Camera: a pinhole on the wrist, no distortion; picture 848 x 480 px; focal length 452.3 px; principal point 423.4 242.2 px. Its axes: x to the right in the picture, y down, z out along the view. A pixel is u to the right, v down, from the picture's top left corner.
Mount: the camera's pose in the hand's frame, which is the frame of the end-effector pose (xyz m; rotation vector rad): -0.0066 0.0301 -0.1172 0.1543 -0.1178 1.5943
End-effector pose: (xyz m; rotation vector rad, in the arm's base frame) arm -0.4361 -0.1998 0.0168 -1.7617 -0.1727 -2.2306
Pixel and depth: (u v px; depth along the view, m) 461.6 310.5 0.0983
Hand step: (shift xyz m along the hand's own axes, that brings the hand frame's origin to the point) -0.0191 0.0210 -0.0187
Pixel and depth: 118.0 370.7 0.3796
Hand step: -0.0981 -0.2906 0.2148
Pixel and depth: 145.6 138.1 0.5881
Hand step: 0.1529 -0.4224 0.3971
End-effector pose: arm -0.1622 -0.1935 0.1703 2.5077 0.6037 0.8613
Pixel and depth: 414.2 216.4 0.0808
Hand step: 0.0001 0.0148 -0.0380
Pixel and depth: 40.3 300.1 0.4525
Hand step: -0.0431 -0.4266 0.2637
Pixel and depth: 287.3 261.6 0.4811
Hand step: -0.0113 -0.1955 0.3321
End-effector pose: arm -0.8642 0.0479 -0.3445 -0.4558 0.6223 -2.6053
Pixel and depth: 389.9 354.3 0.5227
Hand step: -0.1218 -0.1015 0.3936
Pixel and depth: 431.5 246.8 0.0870
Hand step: -0.0053 0.0167 -0.0312
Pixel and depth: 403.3 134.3 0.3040
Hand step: 0.0740 -0.0332 0.1784
